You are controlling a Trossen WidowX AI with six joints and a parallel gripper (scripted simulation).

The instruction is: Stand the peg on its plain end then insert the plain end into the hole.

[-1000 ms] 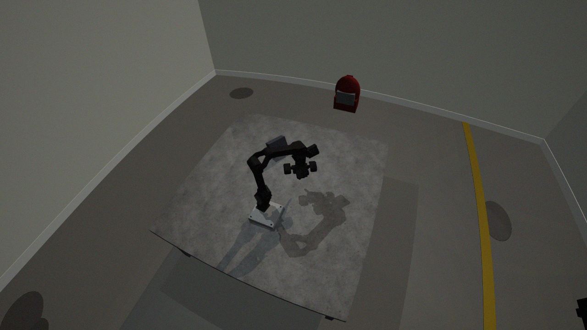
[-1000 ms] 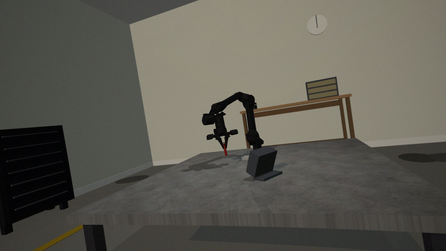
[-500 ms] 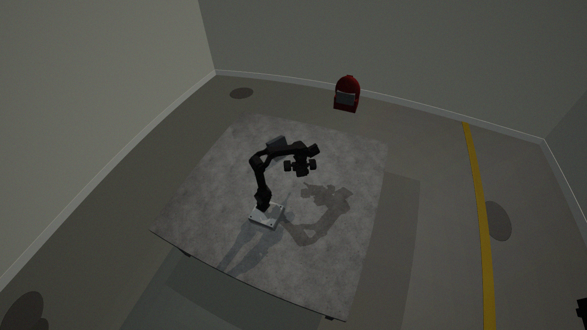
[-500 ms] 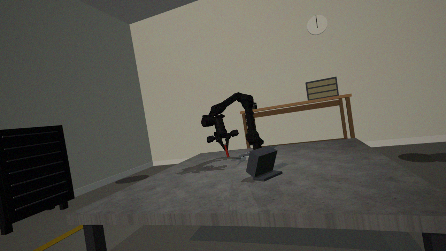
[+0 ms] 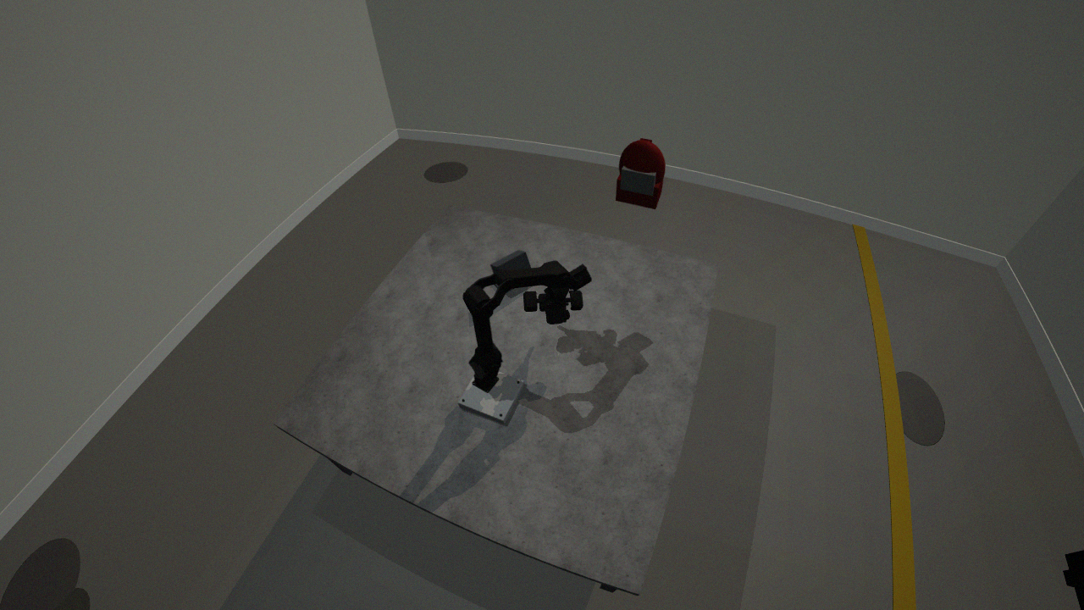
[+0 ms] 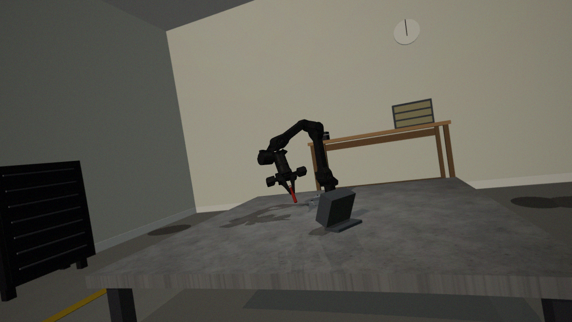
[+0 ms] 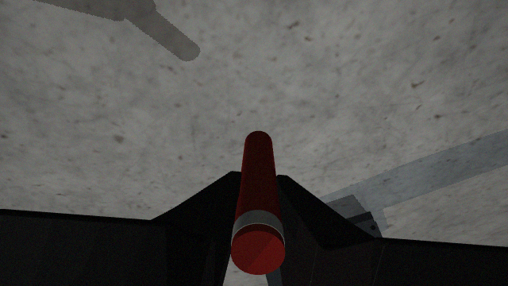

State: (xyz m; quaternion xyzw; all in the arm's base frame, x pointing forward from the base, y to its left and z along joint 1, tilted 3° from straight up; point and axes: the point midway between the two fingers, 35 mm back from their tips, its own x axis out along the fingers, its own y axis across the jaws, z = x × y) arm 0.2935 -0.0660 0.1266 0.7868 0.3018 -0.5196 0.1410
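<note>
The grey sloped panel is 12 cm ahead of my gripper tip, 24 cm to the left of it and 4 cm below it. Round my gripper tip: red peg: 1 cm to the right, 1 cm above.
</note>
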